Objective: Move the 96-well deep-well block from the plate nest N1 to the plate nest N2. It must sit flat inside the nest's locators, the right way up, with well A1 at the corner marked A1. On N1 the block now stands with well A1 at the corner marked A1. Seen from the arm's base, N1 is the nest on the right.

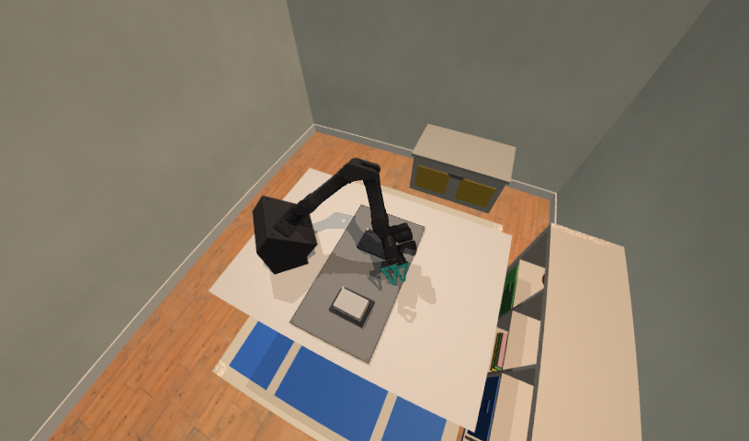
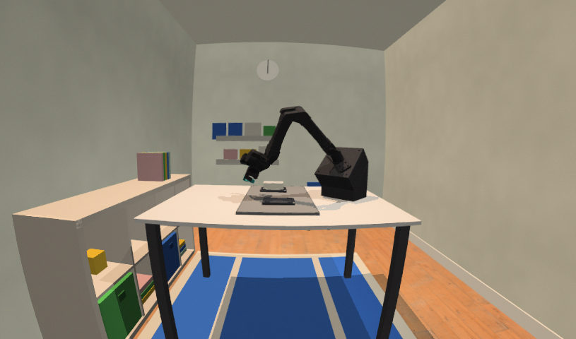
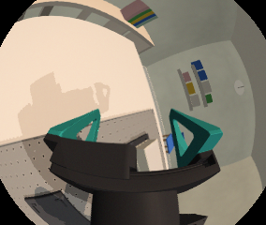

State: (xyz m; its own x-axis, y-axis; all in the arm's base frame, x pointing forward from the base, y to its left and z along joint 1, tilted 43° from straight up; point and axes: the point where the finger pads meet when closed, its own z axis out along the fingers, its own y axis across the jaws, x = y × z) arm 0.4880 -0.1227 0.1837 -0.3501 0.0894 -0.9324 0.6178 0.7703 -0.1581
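The 96-well deep-well block is 15 cm to the right of my hand, 15 cm behind it and 10 cm below it.
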